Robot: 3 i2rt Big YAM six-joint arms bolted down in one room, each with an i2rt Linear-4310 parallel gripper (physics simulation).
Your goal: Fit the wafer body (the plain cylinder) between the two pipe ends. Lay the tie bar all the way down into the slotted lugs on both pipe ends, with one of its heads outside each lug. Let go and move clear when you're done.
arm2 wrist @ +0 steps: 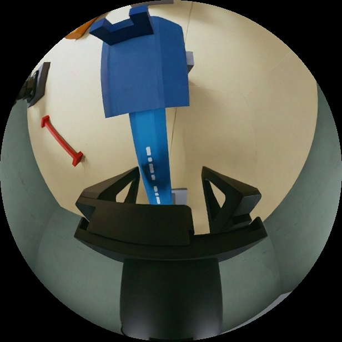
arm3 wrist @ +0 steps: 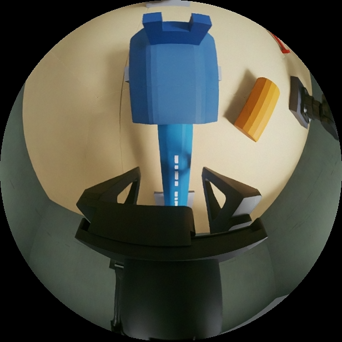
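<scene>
A blue pipe end (arm2 wrist: pixel 145 75) (arm3 wrist: pixel 175 82) with a lighter narrow pipe and white dashes shows in each wrist view, its slotted lug (arm2 wrist: pixel 122 35) (arm3 wrist: pixel 176 35) at the far end. The orange wafer body (arm3 wrist: pixel 258 109) (arm2 wrist: pixel 80 31) lies on its side, apart from the pipe ends. The red tie bar (arm2 wrist: pixel 61 140) (arm3 wrist: pixel 280 42) lies on the table, a head at each end. The arm2 gripper (arm2 wrist: pixel 170 168) is open, with the narrow pipe beyond its fingers, nearer the left one. The arm3 gripper (arm3 wrist: pixel 171 168) is open, the narrow pipe centred between its fingers in view. Arm1's gripper does not show.
A dark plate with an arm base (arm2 wrist: pixel 40 85) (arm3 wrist: pixel 299 102) stands at the table edge, left in the arm2 view and right in the arm3 view. Pale grey support pieces (arm2 wrist: pixel 190 61) (arm3 wrist: pixel 126 74) stick out beside the pipe ends. Grey-green walls surround the table.
</scene>
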